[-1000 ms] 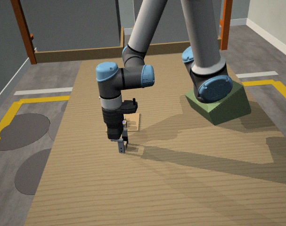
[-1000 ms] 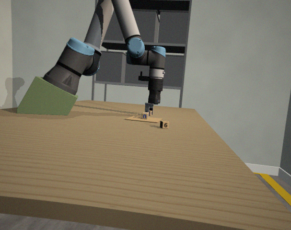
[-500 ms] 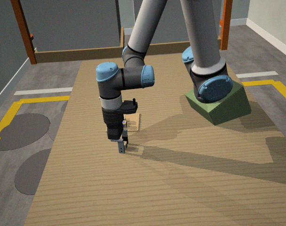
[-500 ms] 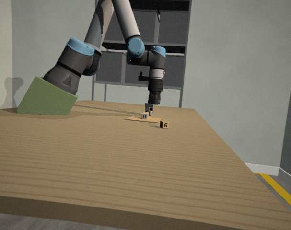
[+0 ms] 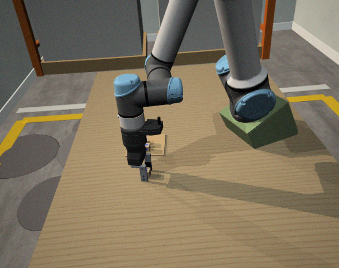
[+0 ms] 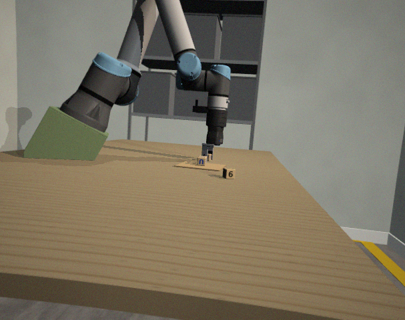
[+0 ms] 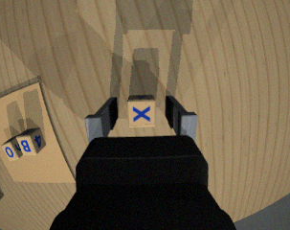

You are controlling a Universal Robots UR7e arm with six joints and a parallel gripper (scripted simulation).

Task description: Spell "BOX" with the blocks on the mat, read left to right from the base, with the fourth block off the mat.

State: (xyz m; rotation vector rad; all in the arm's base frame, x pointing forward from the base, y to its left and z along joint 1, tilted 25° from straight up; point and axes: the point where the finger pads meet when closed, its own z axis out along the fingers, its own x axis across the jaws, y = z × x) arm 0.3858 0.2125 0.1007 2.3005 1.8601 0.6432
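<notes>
My hand is 1 cm above the X block. Also, from my hand: B block 14 cm to the right, 1 cm ahead; then O block 18 cm to the right, 2 cm ahead; then mat 18 cm to the right, 2 cm below, 2 cm ahead.
</notes>
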